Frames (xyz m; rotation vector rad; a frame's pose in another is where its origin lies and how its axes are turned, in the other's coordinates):
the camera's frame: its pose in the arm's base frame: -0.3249 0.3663 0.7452 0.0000 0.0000 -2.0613
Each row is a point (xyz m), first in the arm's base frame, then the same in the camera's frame.
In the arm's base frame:
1: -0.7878 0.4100 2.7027
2: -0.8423 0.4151 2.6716
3: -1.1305 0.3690 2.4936
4: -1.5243 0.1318 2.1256
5: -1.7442 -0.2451 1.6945
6: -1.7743 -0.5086 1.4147
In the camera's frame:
1: 0.1795 -0.4289 1.9575
2: 0.2007 -0.4794 1.9264
3: 0.3771 -0.7119 1.7484
4: 0.7719 -0.9475 1.3804
5: 1.2079 -0.9639 0.9493
6: 1.4545 -0.8664 0.6695

